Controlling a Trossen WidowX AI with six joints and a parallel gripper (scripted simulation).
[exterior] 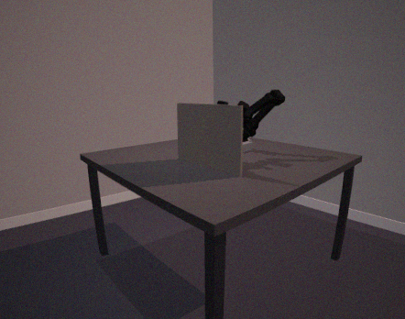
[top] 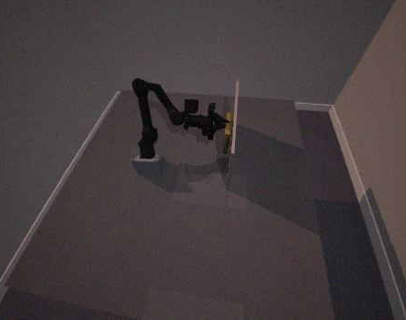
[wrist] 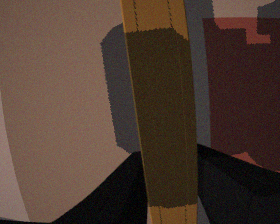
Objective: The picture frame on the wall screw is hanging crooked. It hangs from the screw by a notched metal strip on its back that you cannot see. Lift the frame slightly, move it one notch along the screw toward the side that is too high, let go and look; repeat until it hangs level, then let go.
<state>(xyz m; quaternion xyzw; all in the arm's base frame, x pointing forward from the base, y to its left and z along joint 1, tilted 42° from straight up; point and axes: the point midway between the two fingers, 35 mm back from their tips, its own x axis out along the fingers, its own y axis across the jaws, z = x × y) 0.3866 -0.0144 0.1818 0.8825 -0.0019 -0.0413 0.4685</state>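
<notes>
The picture frame lies 50 mm below my gripper tip and 10 mm to the right of it. Also, from my gripper tip: wall panel (70 mm below, 20 mm ahead).
</notes>
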